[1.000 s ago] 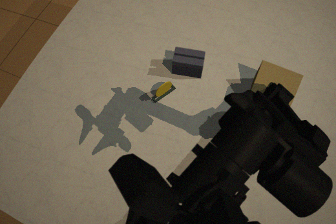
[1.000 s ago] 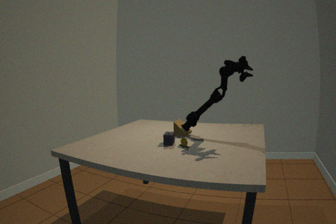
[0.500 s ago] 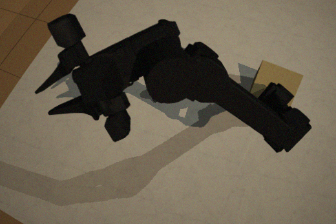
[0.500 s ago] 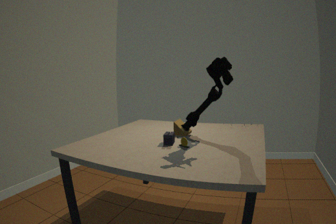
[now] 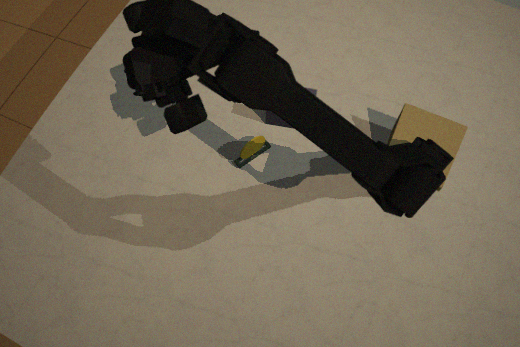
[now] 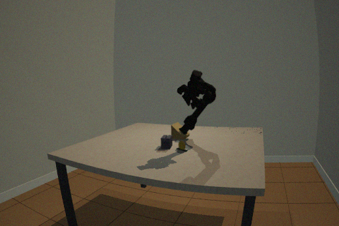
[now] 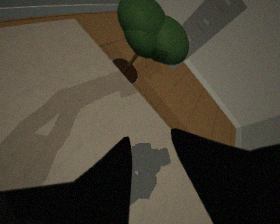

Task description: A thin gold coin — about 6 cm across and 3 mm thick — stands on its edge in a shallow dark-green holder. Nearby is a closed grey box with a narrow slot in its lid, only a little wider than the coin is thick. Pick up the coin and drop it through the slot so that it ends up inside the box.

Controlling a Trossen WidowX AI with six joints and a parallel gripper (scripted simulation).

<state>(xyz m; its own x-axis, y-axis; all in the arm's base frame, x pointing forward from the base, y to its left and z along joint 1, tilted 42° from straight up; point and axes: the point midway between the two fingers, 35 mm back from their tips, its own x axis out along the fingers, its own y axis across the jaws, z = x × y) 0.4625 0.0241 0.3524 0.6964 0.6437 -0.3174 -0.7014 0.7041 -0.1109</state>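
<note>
Right now the gold coin is 140 mm behind my gripper tip, 120 mm to the right of it and 280 mm below it.
</note>
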